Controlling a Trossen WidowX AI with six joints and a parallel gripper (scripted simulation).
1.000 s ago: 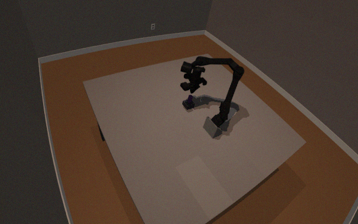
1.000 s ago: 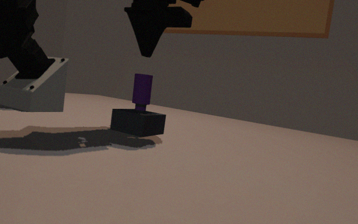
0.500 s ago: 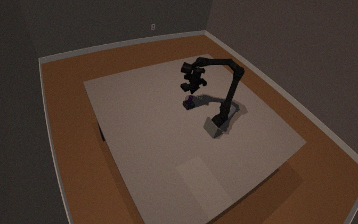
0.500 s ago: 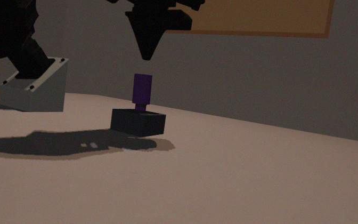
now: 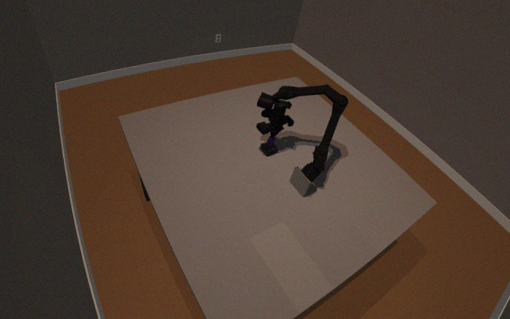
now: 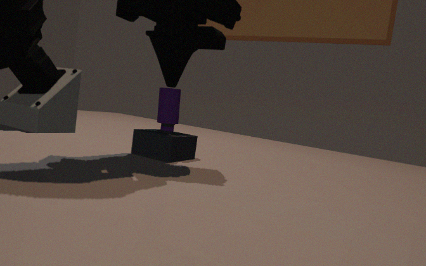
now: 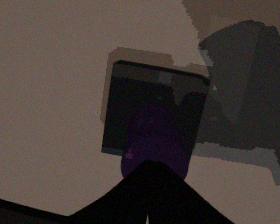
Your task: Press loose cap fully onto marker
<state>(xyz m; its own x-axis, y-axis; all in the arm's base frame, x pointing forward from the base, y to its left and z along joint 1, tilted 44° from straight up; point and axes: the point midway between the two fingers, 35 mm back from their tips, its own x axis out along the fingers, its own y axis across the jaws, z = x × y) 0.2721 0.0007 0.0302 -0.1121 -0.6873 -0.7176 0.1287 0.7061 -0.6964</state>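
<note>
Right now the purple cap is 30 mm below my gripper tip. The rest, counted from my gripper tip: dark holder block (80 mm below).
</note>
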